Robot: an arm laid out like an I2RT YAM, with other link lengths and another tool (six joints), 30 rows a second.
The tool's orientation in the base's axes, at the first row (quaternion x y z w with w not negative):
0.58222, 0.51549, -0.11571, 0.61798
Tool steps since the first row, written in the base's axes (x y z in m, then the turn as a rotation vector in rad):
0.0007, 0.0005, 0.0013, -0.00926, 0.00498, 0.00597
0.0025, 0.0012, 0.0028, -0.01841, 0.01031, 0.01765
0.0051, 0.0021, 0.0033, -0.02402, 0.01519, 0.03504
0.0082, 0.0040, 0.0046, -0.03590, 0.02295, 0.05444
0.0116, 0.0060, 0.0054, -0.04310, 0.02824, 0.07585
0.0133, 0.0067, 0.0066, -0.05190, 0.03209, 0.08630
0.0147, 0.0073, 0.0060, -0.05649, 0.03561, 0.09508
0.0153, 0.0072, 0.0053, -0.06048, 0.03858, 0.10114
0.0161, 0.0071, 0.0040, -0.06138, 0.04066, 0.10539
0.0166, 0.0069, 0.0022, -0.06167, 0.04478, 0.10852
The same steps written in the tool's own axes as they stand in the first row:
-0.0005, 0.0014, -0.0003, -0.00642, -0.00183, -0.01008
-0.0005, 0.0039, -0.0003, -0.01704, -0.00004, -0.02159
0.0007, 0.0064, 0.0001, -0.03071, 0.00767, -0.03215
0.0019, 0.0100, -0.0002, -0.04739, 0.01277, -0.04869
0.0037, 0.0136, -0.0003, -0.06467, 0.02184, -0.06123
0.0038, 0.0158, -0.0003, -0.07487, 0.02271, -0.07107
0.0052, 0.0167, 0.0000, -0.08206, 0.02560, -0.07816
0.0060, 0.0167, 0.0005, -0.08714, 0.02715, -0.08393
0.0073, 0.0165, 0.0013, -0.08987, 0.02965, -0.08702
0.0088, 0.0157, 0.0021, -0.09053, 0.03253, -0.09127

